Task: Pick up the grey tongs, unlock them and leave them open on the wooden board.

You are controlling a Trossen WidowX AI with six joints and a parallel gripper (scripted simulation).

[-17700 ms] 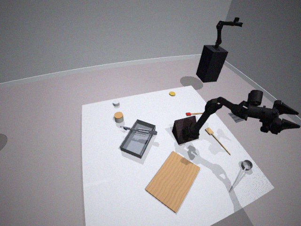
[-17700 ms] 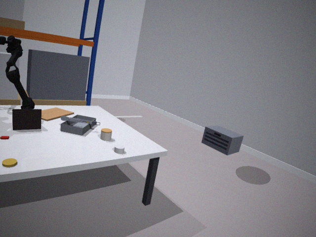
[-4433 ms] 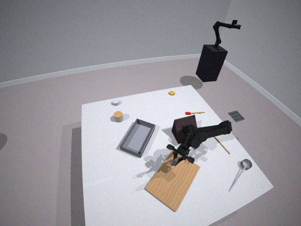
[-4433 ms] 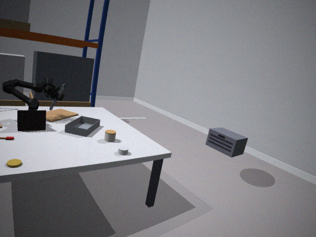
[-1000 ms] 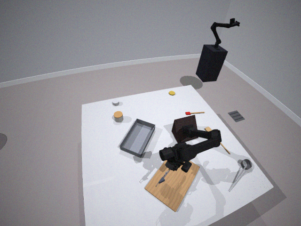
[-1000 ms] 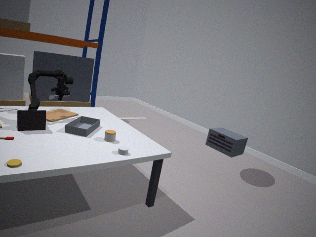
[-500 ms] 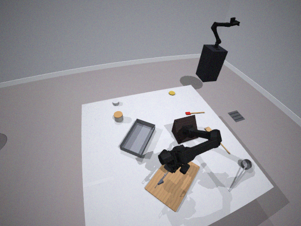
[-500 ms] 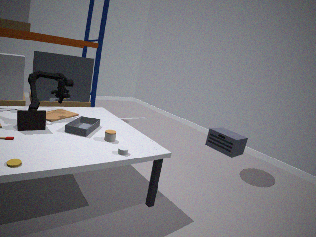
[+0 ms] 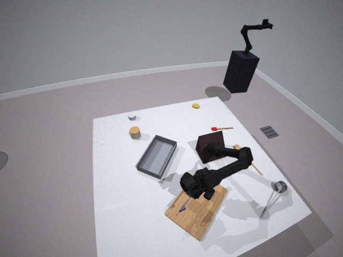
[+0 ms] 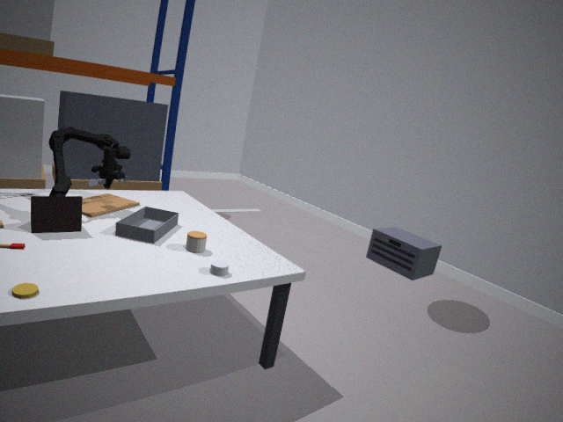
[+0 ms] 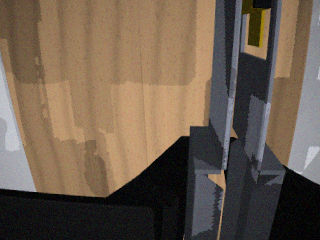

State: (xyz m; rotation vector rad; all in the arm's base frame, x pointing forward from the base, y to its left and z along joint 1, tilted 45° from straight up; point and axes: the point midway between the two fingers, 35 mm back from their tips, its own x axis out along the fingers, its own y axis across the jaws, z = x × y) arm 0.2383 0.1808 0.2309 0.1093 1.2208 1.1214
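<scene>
The wooden board is 90 mm below my gripper tip, 40 mm to the left of it and 20 mm behind it. Round my gripper tip: grey roasting tin: 340 mm to the right, 150 mm ahead, 70 mm below; then yellow disc: 860 mm to the right, 330 mm behind, 90 mm below; then red spatula: 510 mm to the right, 430 mm behind, 100 mm below.
</scene>
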